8 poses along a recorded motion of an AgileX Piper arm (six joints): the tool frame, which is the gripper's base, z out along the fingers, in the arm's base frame.
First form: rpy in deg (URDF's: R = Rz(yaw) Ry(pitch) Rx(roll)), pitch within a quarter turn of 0, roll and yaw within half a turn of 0; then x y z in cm.
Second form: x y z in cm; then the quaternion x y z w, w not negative. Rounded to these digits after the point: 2 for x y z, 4 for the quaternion.
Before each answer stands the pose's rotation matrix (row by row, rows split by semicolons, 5 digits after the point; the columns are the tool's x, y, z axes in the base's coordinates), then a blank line. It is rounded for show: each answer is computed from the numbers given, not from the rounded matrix.
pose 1, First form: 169.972 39.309 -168.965 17.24 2.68 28.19
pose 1, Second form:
-0.75943 -0.29676 0.57896; -0.14810 0.94540 0.29032; -0.63350 0.13473 -0.76192

17.24 2.68 28.19 -0.1195 0.9310 0.1141 0.3256
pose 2, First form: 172.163 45.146 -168.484 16.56 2.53 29.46
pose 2, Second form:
-0.69110 -0.29249 0.66093; -0.14081 0.95142 0.27382; -0.70891 0.09617 -0.69872

16.56 2.53 29.46 -0.1185 0.9140 0.1012 0.3747
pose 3, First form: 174.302 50.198 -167.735 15.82 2.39 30.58
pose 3, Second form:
-0.62553 -0.28592 0.72593; -0.13599 0.95614 0.25942; -0.76826 0.06356 -0.63697

15.82 2.39 30.58 -0.1176 0.8970 0.0900 0.4164
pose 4, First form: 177.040 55.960 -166.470 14.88 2.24 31.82
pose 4, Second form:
-0.54424 -0.27525 0.79249; -0.13096 0.96094 0.24381; -0.82865 0.02891 -0.55902

14.88 2.24 31.82 -0.1160 0.8752 0.0779 0.4631
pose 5, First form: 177.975 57.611 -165.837 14.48 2.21 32.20
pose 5, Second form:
-0.51938 -0.27346 0.80961; -0.13107 0.96170 0.24075; -0.84443 0.01893 -0.53533

14.48 2.21 32.20 -0.1165 0.8684 0.0748 0.4762
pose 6, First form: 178.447 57.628 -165.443 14.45 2.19 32.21
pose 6, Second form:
-0.51823 -0.27341 0.81036; -0.13457 0.96179 0.23844; -0.84459 0.01451 -0.53522

14.45 2.19 32.21 -0.1175 0.8682 0.0728 0.4765
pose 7, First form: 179.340 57.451 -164.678 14.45 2.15 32.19
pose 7, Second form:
-0.51890 -0.27359 0.80987; -0.14217 0.96183 0.23383; -0.84293 0.00620 -0.53798

14.45 2.15 32.19 -0.1196 0.8687 0.0691 0.4756
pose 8, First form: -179.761 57.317 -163.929 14.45 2.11 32.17
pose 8, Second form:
-0.51889 -0.27345 0.80993; -0.14948 0.96188 0.22899; -0.84167 -0.00225 -0.53999

14.45 2.11 32.17 -0.1217 0.8690 0.0652 0.4751
